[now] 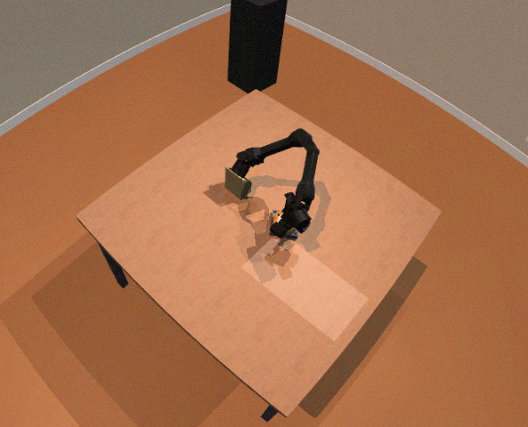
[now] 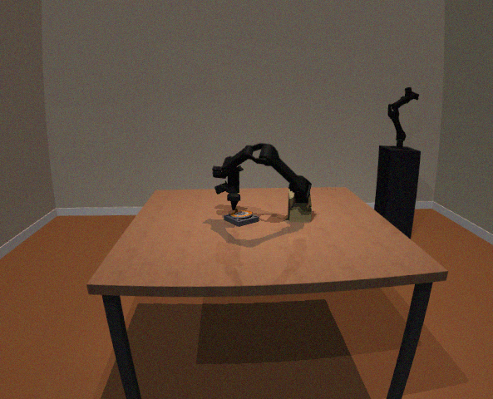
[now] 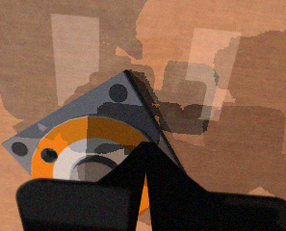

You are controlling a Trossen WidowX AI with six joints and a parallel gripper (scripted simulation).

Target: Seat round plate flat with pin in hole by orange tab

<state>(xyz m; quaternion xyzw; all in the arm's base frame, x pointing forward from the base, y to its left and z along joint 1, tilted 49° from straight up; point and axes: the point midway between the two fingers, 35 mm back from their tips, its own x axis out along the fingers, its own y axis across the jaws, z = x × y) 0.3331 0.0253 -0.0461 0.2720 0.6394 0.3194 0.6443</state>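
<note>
Right now the base is 40 mm behind my gripper tip, 40 mm to the left of it and 20 mm below it. The rest, counted from my gripper tip: round plate 30 mm behind, 20 mm to the left, 10 mm below.
</note>
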